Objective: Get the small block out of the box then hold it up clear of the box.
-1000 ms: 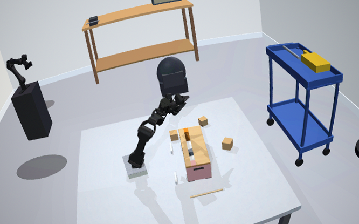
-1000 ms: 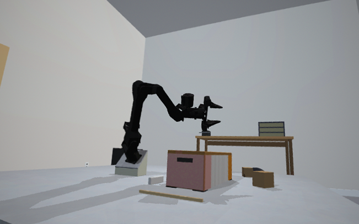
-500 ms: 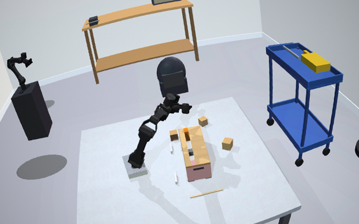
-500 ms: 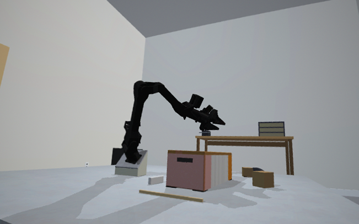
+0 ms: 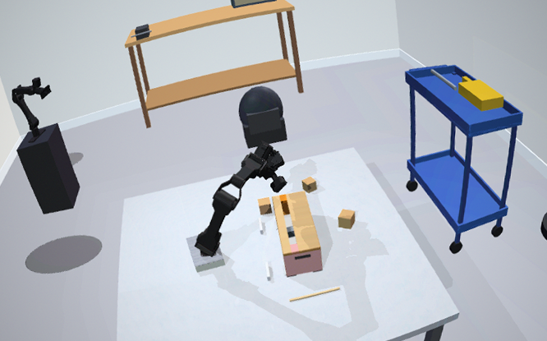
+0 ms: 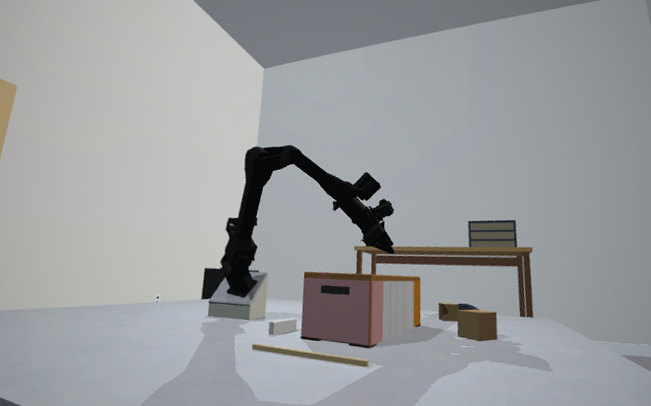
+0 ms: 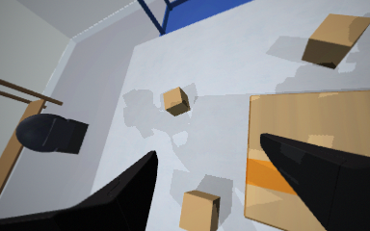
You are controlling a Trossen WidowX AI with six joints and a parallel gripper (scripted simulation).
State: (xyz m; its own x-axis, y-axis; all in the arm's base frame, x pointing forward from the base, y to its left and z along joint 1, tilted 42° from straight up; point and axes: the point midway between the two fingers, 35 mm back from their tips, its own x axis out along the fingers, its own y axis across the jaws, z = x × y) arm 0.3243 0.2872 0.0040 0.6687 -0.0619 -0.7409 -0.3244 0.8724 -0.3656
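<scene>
The box is 21 cm to the right of my gripper tip, 15 cm below it and 3 cm behind it. From my gripper tip the other things lie so: thin wooden stick: 54 cm to the right, 20 cm below, 1 cm ahead; then grey block: 23 cm to the right, 12 cm below, 2 cm behind.
</scene>
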